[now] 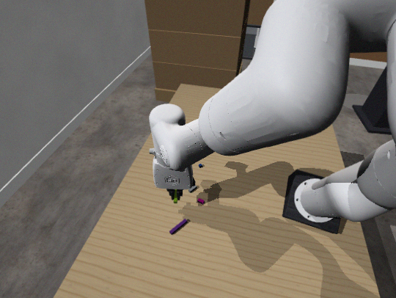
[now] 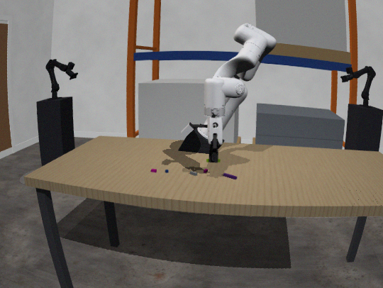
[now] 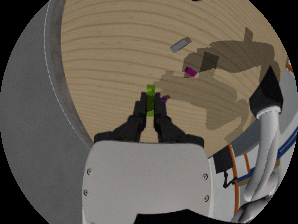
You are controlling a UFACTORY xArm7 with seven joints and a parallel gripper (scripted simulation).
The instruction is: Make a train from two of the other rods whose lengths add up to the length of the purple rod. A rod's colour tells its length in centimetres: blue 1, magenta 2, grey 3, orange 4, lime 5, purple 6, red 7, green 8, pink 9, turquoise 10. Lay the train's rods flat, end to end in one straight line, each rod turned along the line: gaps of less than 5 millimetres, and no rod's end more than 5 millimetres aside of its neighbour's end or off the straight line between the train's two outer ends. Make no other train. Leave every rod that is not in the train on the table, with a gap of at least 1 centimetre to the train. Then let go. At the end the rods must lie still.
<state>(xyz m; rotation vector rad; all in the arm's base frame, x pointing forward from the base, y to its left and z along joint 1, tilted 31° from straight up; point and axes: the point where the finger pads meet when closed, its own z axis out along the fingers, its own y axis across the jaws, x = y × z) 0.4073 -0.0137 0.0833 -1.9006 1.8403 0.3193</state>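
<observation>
My hand is 180 mm to the left of the blue rod, 80 mm above it and 50 mm past it. Also, from my hand: grey rod (80 mm to the right, 80 mm below, 40 mm behind); lime rod (20 mm below); purple rod (80 mm below, 70 mm to the left, 10 mm behind).
</observation>
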